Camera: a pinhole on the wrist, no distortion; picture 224 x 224 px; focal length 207.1 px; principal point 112.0 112.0 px. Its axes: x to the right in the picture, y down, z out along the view. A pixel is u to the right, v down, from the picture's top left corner.
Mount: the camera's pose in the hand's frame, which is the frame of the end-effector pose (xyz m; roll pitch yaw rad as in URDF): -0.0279 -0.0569 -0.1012 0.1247 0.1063 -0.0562
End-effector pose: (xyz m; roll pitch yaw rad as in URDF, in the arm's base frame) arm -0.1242 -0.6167 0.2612 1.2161 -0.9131 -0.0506
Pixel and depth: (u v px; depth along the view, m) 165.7 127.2 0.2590
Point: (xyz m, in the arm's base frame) -0.0777 -0.7858 0.3015
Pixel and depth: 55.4 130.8 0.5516
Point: -0.2961 -1.0694 0.2245
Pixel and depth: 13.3 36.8 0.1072
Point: -0.0920 -0.6602 0.1452
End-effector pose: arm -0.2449 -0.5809 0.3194 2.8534 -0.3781 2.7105
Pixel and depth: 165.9 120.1 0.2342
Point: -0.3581 -0.5761 0.2076
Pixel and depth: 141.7 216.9 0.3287
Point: -0.3152 -0.4079 0.1463
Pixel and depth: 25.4 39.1 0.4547
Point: -0.2917 -0.7290 -0.1278
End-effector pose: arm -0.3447 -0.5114 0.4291 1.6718 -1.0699 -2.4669
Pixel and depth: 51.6 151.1 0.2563
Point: -0.4550 -0.3936 0.3383
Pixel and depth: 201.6 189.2 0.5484
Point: -0.7142 -0.2386 0.6786
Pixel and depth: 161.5 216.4 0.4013
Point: -0.5507 -0.2706 0.5609
